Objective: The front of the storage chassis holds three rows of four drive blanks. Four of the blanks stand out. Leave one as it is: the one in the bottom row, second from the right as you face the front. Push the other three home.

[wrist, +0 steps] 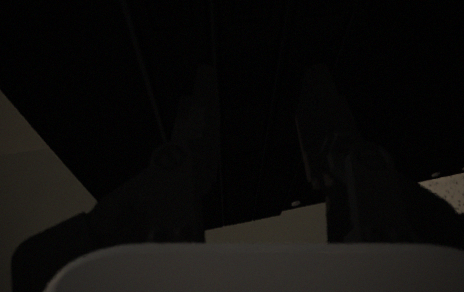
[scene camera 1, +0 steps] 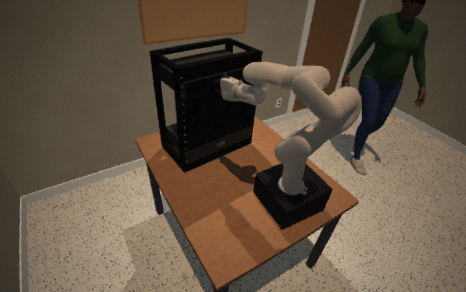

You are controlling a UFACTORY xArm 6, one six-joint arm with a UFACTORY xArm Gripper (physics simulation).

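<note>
The black storage chassis is mounted in the tall open rack. Its front is very dark, and I cannot tell the separate drive blanks or which of them stand out. Faint seams cross the front in the wrist view. My gripper is at the upper part of the front, with its fingers pointing at it. The fingers are partly open, with a gap between them and nothing held. Whether a fingertip touches a blank is hidden by the dark.
The rack stands at the back of the wooden table, with a grey panel low on its front. The arm's black base stands on the table's right part. A person stands beyond the table at the right.
</note>
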